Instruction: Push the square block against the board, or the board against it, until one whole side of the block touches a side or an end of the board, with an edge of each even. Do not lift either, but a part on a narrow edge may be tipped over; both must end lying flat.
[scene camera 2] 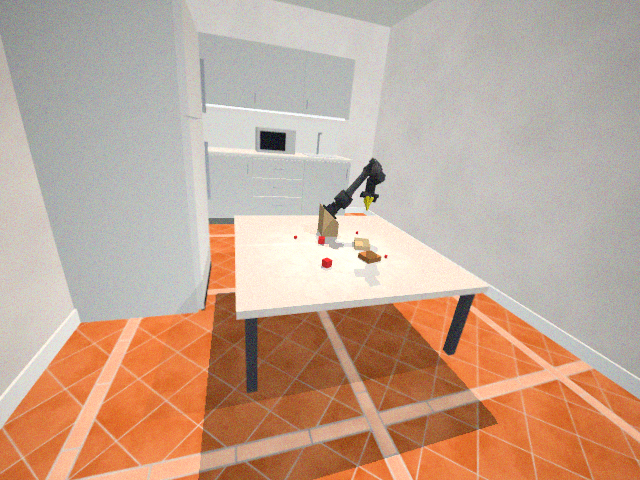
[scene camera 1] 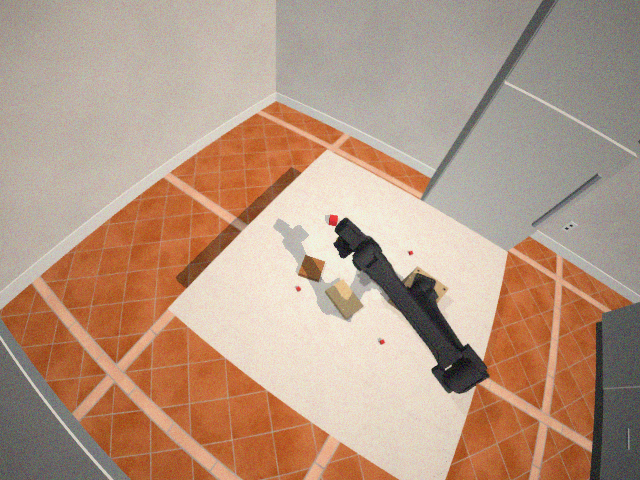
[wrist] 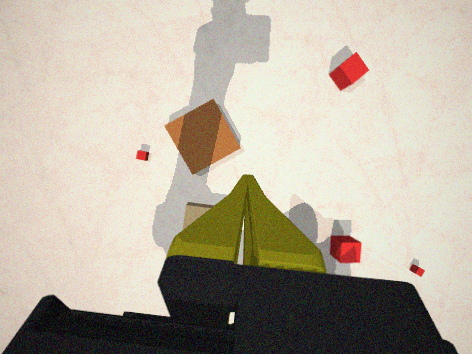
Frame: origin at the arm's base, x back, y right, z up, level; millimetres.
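Seen in the pictures: gripper, fingertip midpoint: (scene camera 2: 367, 210) (scene camera 1: 337, 241) (wrist: 247, 182); arm's base at its link origin: (scene camera 2: 328, 212) (scene camera 1: 421, 289).
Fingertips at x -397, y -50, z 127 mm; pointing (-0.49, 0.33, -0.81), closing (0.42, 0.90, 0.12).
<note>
Pixels of each thing's top centre, then the offset from my fingertips to it.
- brown square block at its top centre: (wrist: 202, 137) (scene camera 1: 312, 267) (scene camera 2: 370, 254) dy -24, dx -67, dz -256 mm
- tan rectangular board at its top centre: (wrist: 207, 248) (scene camera 1: 344, 298) (scene camera 2: 362, 241) dy -86, dx +127, dz -256 mm
- tiny red cube at its top centre: (wrist: 141, 155) (scene camera 1: 298, 288) (scene camera 2: 386, 255) dy -140, dx -74, dz -270 mm
The brown square block (scene camera 1: 311, 268) (scene camera 2: 369, 256) (wrist: 202, 137) lies flat on the table, partly in the arm's shadow. The tan rectangular board (scene camera 1: 345, 302) (scene camera 2: 361, 243) (wrist: 196, 216) lies flat nearby; the fingers hide part of it in the wrist view. A gap separates them. The block is turned relative to the board, with one corner towards the board's near end. My gripper (scene camera 2: 367, 207) (wrist: 247, 182) is shut and empty, high above the table and touching neither part. In scene camera 1 its fingertips are hidden under the arm.
A red cube (scene camera 1: 332, 220) (scene camera 2: 326, 262) (wrist: 349, 71) stands off to one side of the block. Another red cube (scene camera 2: 321, 240) (wrist: 346, 249) is near the arm's base plate (scene camera 1: 440, 290) (scene camera 2: 326, 223). A tiny red cube (scene camera 1: 298, 288) (scene camera 2: 385, 256) (wrist: 142, 155) lies close to the block and board.
</note>
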